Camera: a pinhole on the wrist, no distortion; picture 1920 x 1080 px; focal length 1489.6 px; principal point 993.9 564.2 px. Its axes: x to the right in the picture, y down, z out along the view. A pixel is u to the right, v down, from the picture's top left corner.
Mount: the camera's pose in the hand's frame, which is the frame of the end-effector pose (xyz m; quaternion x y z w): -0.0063 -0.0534 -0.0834 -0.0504 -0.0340 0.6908 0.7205
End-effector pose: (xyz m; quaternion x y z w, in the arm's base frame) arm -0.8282 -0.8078 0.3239 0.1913 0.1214 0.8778 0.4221
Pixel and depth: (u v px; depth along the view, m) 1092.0 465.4 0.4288
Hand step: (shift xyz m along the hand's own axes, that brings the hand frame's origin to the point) -0.0277 -0.0153 0.3450
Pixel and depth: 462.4 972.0 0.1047
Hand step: -0.0488 -0.0869 0.0179
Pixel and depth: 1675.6 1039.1 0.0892
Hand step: -0.0433 -0.0092 0.0009
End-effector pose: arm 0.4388 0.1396 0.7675 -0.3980 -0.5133 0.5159 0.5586
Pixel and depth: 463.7 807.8 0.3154
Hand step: -0.0997 -0.1554 0.2258
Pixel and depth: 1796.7 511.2 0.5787
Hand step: -0.0410 0.2721 0.4870
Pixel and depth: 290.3 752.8 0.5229
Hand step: -0.1447 -0.2840 0.4328
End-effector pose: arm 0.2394 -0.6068 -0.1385 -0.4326 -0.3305 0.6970 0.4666
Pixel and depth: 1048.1 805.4 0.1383
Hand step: -0.0447 -0.0439 0.0511
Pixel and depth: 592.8 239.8 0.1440
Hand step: 0.0060 -0.0897 0.0641
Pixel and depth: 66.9 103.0 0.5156
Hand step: 0.0770 -0.3671 0.4541
